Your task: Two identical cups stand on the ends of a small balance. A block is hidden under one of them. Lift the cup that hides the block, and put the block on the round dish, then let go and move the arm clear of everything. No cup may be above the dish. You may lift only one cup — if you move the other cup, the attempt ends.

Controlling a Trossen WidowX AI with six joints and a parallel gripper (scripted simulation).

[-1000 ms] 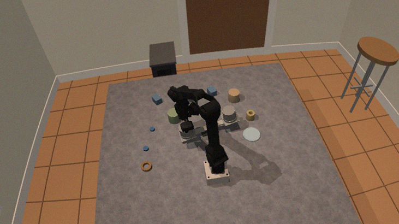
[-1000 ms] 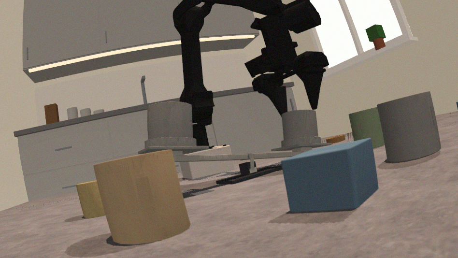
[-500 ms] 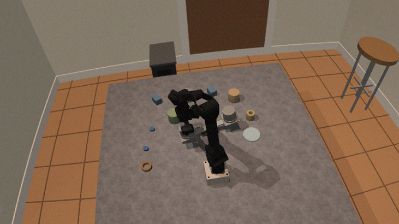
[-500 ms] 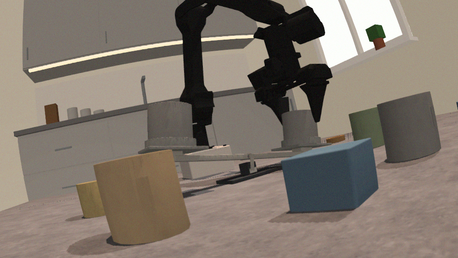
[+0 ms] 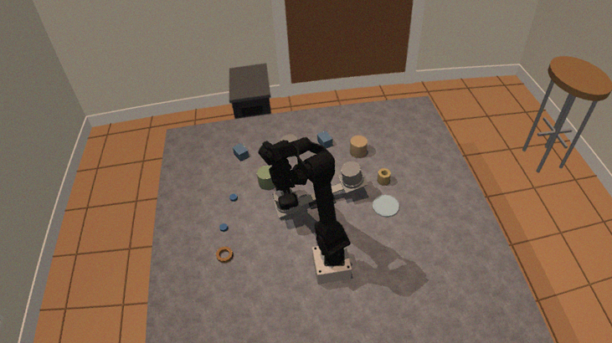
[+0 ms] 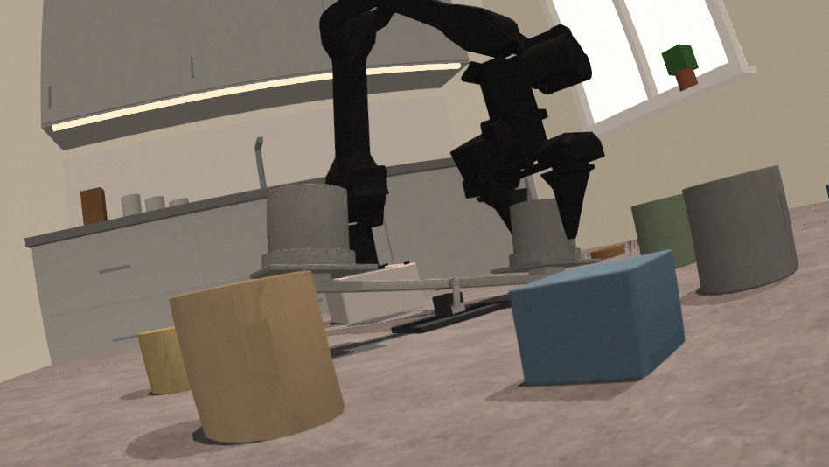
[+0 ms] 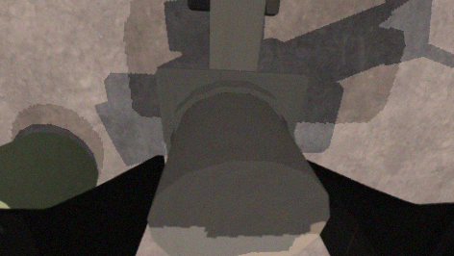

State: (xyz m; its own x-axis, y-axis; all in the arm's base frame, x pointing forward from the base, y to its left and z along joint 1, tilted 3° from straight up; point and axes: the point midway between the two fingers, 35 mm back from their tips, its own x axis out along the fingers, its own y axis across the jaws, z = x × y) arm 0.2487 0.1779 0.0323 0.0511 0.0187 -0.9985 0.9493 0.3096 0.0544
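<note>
My gripper tip is now 13 cm short of the green cylinder, 6 cm to the right of it and 1 cm above it. Round my gripper tip: pale round dish 1 cm ahead, 38 cm to the right, 4 cm below; teal block 1 cm below.
</note>
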